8 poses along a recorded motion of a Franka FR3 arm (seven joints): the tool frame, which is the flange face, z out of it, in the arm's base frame.
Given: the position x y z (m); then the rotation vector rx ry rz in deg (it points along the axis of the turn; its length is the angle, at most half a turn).
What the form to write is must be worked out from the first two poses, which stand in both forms.
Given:
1: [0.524, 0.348, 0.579, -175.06, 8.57, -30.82]
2: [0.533, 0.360, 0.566, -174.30, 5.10, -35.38]
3: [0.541, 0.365, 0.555, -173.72, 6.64, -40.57]
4: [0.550, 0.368, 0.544, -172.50, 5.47, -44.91]
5: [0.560, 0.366, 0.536, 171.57, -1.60, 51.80]
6: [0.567, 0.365, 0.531, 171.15, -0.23, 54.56]
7: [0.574, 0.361, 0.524, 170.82, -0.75, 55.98]
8: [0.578, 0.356, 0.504, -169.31, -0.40, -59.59]
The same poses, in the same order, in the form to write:
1:
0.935, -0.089, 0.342, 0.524
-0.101, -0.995, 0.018, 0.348
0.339, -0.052, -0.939, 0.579
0, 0, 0, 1

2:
0.919, -0.049, 0.390, 0.533
-0.063, -0.998, 0.024, 0.360
0.388, -0.047, -0.920, 0.566
0, 0, 0, 1

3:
0.894, -0.067, 0.443, 0.541
-0.078, -0.997, 0.008, 0.365
0.441, -0.042, -0.896, 0.555
0, 0, 0, 1

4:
0.871, -0.052, 0.488, 0.550
-0.067, -0.998, 0.013, 0.368
0.486, -0.044, -0.873, 0.544
0, 0, 0, 1

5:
0.833, -0.021, 0.553, 0.560
-0.013, -1.000, -0.018, 0.366
0.553, 0.008, -0.833, 0.536
0, 0, 0, 1

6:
0.816, -0.004, 0.579, 0.567
-0.001, -1.000, -0.007, 0.365
0.579, 0.005, -0.815, 0.531
0, 0, 0, 1

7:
0.806, -0.009, 0.592, 0.574
-0.007, -1.000, -0.007, 0.361
0.592, 0.001, -0.806, 0.524
0, 0, 0, 1

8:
0.780, 0.007, 0.626, 0.578
0.001, -1.000, 0.010, 0.356
0.626, -0.007, -0.780, 0.504
0, 0, 0, 1

